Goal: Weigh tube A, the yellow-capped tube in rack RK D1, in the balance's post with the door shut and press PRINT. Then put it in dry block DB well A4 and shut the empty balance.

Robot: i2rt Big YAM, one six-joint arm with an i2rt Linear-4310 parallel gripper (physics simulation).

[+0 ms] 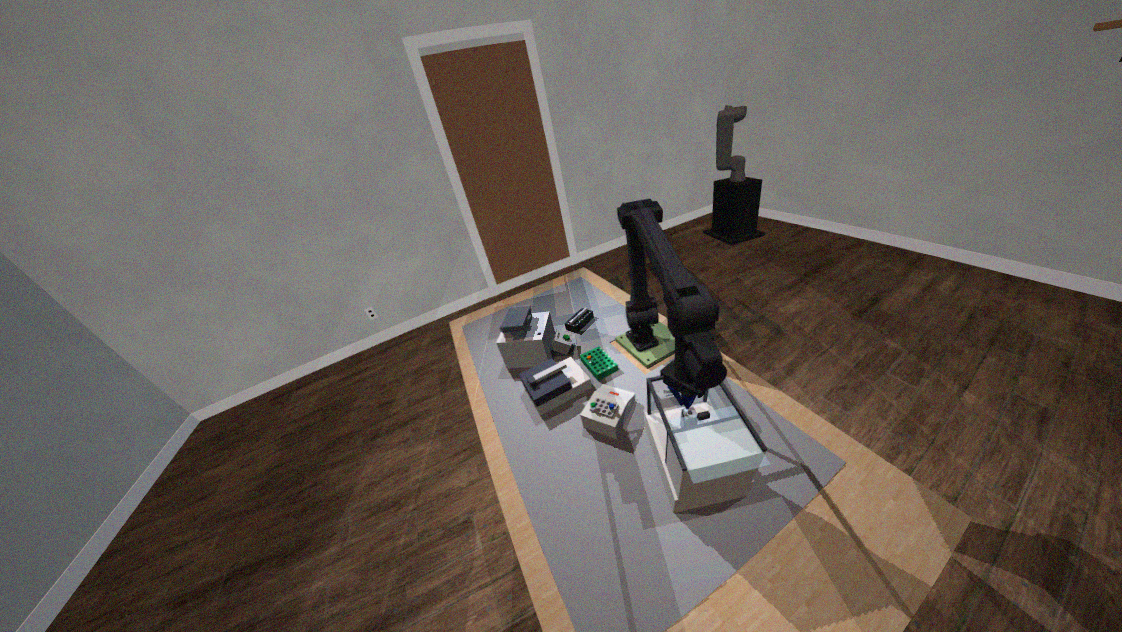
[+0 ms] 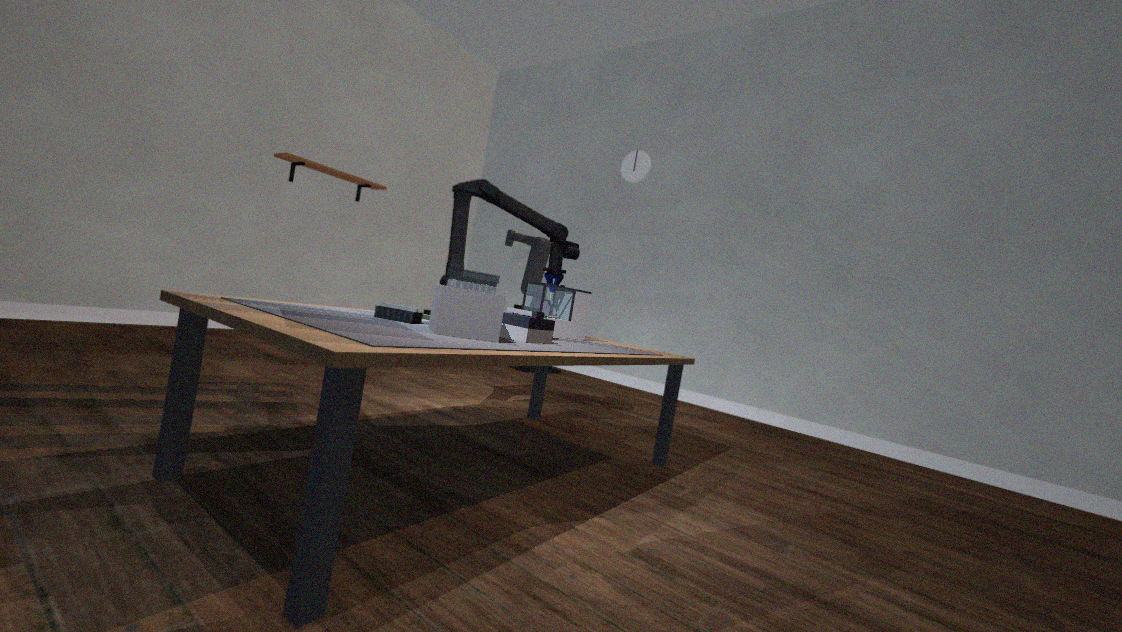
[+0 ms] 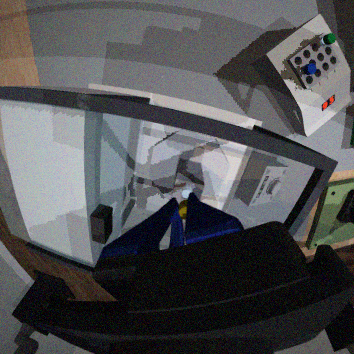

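Seen in the pictures: gripper, fingertip midpoint: [image 1: 685,406] [image 2: 552,292] [image 3: 184,200]; arm's base, link origin: [image 1: 641,339].
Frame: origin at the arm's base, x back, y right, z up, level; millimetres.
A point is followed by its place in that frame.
Observation:
My gripper [image 1: 688,403] {x -105, y -442, z 168 mm} [image 2: 554,282] {x -105, y -442, z 168 mm} [image 3: 184,200] {x -105, y -442, z 168 mm} points down at the open top of the balance [image 1: 714,482] {x -128, y -596, z 106 mm} [image 3: 210,125] {x -169, y -432, z 196 mm}, its blue fingers shut on tube A. The tube's yellow cap [image 3: 183,209] {x -104, y -443, z 178 mm} shows between the fingertips, with a pale round tip beyond it. The glass top door, with a black handle [image 1: 703,415] {x -104, y -502, z 205 mm} [image 3: 102,223] {x -108, y -494, z 206 mm}, is slid back from the opening. The post is hard to make out beneath the tube. The control panel [image 3: 270,185] shows through the glass; its PRINT label is unreadable. The dry block [image 1: 608,409] {x -249, y -290, z 53 mm} [image 3: 325,82] {x -233, y -247, z 45 mm} holds a green-capped and a blue-capped tube.
The green rack [image 1: 599,362] {x -194, y -53, z 11 mm} stands beyond the dry block, near the green base plate [image 1: 657,345] {x 33, y -62, z 4 mm} [image 3: 332,212] {x 24, y -79, z 0 mm}. A dark-and-white device [image 1: 555,383] {x -369, y -134, z 63 mm} and a tall white device [image 1: 524,345] {x -434, y 69, z 96 mm} [image 2: 468,311] {x -497, y 200, z 58 mm} stand farther along. The balance's dark frame surrounds the opening closely.

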